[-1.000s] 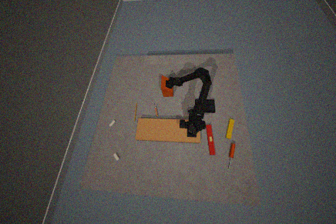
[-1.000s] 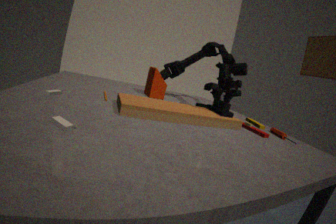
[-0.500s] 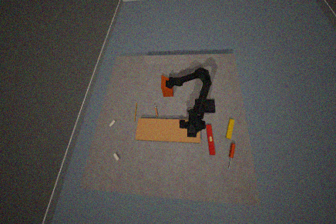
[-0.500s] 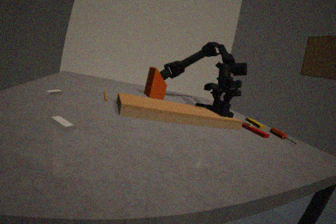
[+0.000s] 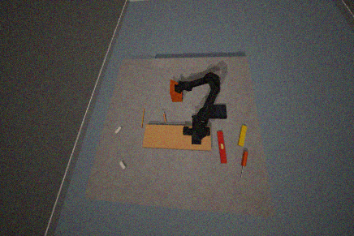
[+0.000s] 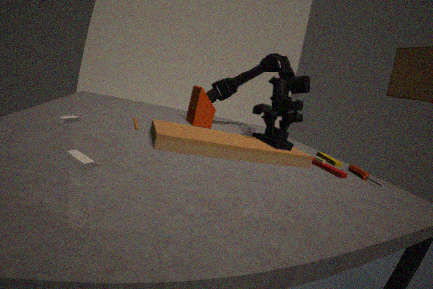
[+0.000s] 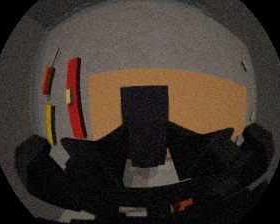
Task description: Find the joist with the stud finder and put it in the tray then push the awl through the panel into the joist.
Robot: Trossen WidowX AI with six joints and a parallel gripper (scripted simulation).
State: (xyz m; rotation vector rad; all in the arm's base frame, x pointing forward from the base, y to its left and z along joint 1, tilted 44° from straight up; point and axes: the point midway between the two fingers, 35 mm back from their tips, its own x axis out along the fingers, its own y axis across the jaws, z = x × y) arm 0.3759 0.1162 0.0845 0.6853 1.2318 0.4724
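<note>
Now: the black tray 22 cm behind my gripper tip, 17 cm to the left of it and 5 cm below it. From my gripper tip the other things lie so: dark stud finder (2 cm behind, 2 cm above); awl (27 cm to the right, 21 cm behind, 6 cm below); red bar (19 cm to the left, 6 cm ahead, 5 cm below).
</note>
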